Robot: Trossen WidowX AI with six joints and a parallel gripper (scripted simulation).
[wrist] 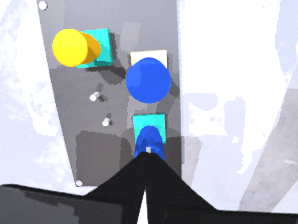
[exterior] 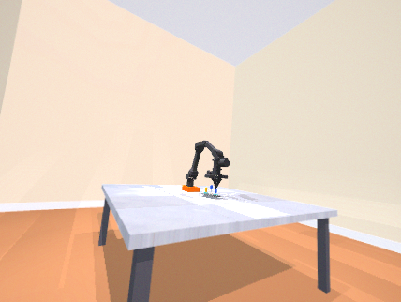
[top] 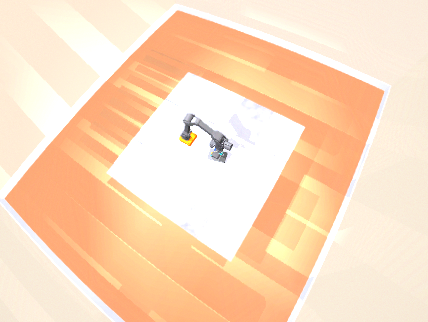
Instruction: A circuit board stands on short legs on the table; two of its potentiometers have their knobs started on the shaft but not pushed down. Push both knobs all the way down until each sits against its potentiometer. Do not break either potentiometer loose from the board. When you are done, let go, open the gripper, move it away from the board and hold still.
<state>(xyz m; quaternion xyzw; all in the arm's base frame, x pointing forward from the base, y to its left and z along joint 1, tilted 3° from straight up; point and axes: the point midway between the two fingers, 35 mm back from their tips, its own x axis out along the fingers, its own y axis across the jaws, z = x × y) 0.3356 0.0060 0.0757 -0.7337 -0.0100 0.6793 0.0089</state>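
Now: gripper tip 20 mm above the teal potentiometer. Also, from my gripper tip: yellow knob 60 mm behind, 50 mm to the right, 20 mm below.
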